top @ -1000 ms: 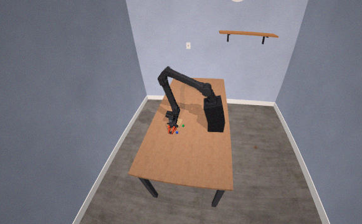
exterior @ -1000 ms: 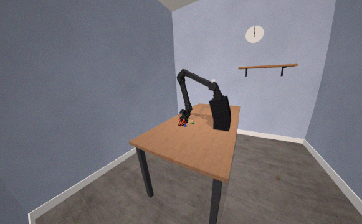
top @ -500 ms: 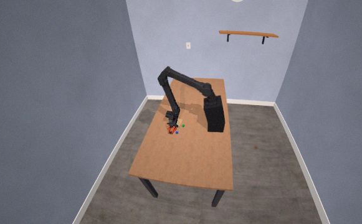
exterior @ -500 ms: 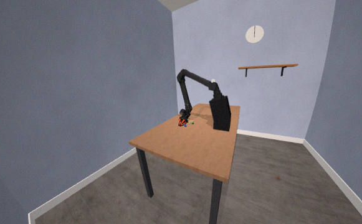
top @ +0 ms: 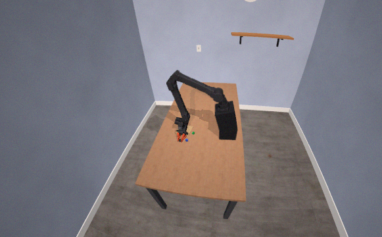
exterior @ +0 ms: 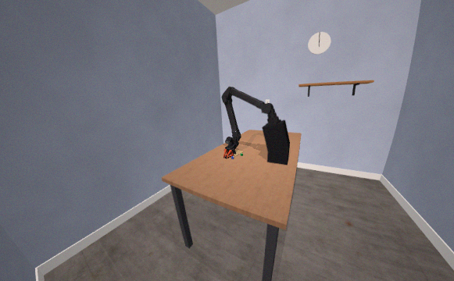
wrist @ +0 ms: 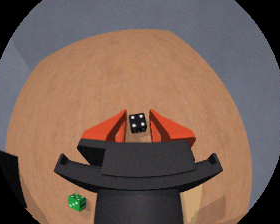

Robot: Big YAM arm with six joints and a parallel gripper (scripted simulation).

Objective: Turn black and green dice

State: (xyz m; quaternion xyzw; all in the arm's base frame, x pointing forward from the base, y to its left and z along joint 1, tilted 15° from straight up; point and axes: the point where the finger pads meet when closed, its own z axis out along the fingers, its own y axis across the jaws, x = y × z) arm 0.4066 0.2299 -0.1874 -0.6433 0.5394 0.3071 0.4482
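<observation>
My hand is 1 cm to the left of the black die. The rest, counted from my hand: green die (13 cm to the right, 8 cm behind); blue die (6 cm behind, 3 cm to the right); tan mat (16 cm to the right, 2 cm ahead, 1 cm below).
</observation>
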